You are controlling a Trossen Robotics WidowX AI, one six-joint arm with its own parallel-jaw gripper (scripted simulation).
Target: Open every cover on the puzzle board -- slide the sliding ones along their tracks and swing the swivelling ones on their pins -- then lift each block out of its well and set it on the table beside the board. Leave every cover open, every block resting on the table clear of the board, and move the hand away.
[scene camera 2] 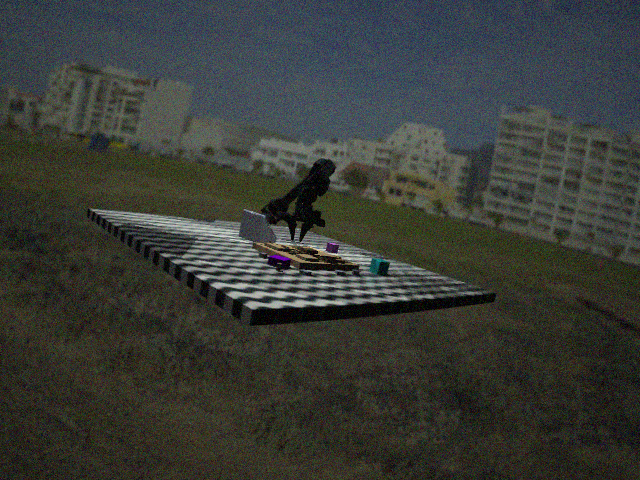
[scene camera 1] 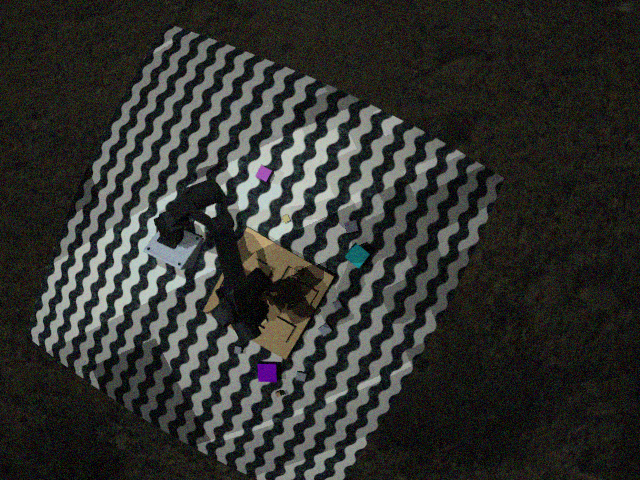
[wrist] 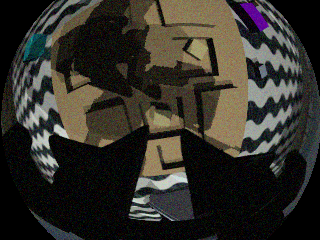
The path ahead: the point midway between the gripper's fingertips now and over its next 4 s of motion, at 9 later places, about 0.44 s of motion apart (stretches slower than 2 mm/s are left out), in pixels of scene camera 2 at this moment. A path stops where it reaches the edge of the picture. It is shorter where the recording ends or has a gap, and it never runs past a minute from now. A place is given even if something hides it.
My gripper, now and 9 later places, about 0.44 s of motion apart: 296,241; 295,244; 295,245; 294,248; 294,250; 294,252; 294,250; 295,246; 295,241; 297,235
